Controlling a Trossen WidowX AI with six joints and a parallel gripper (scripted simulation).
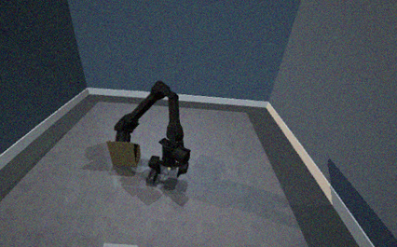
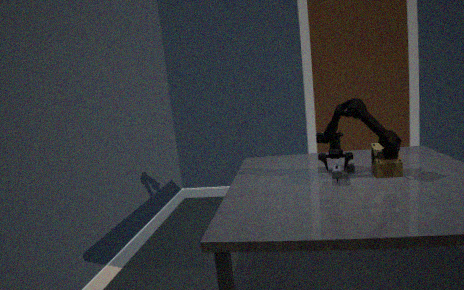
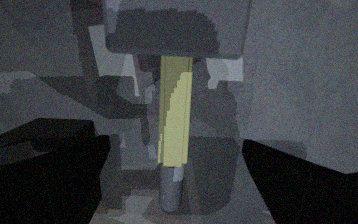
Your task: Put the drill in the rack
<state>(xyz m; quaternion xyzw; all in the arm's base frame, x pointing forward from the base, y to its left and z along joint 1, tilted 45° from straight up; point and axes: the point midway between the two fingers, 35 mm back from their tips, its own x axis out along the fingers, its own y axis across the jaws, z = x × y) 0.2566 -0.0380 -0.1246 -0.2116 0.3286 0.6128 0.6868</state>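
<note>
My gripper tip is 40 mm to the right of the drill and 30 mm below it. The rest, counted from my gripper tip: rack: 80 mm behind, 10 mm to the right, 10 mm above.
</note>
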